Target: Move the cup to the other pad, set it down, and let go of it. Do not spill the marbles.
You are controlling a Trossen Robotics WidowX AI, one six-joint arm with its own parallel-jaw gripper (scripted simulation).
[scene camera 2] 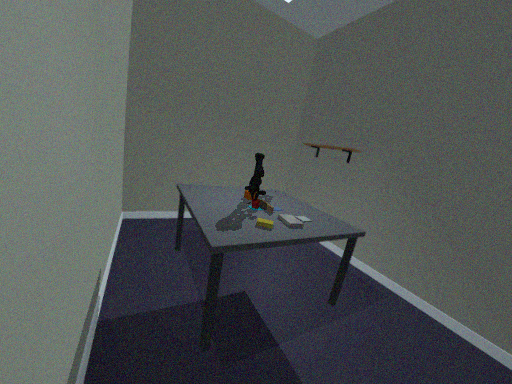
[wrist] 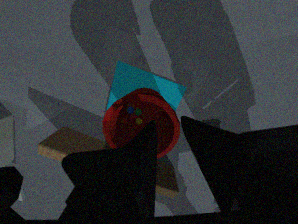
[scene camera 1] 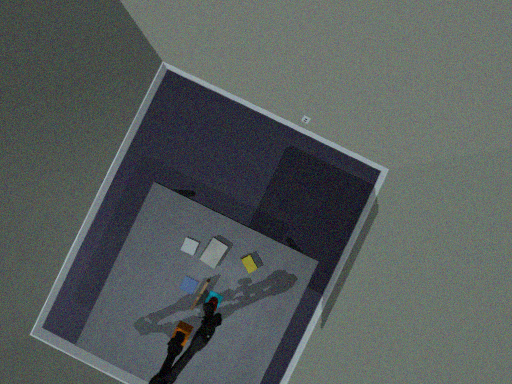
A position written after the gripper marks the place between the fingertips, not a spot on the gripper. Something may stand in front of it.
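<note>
The scene takes in the gripper (wrist: pixel 168 122), along with a cyan pad (wrist: pixel 127 78) and a cup (wrist: pixel 118 129).
</note>
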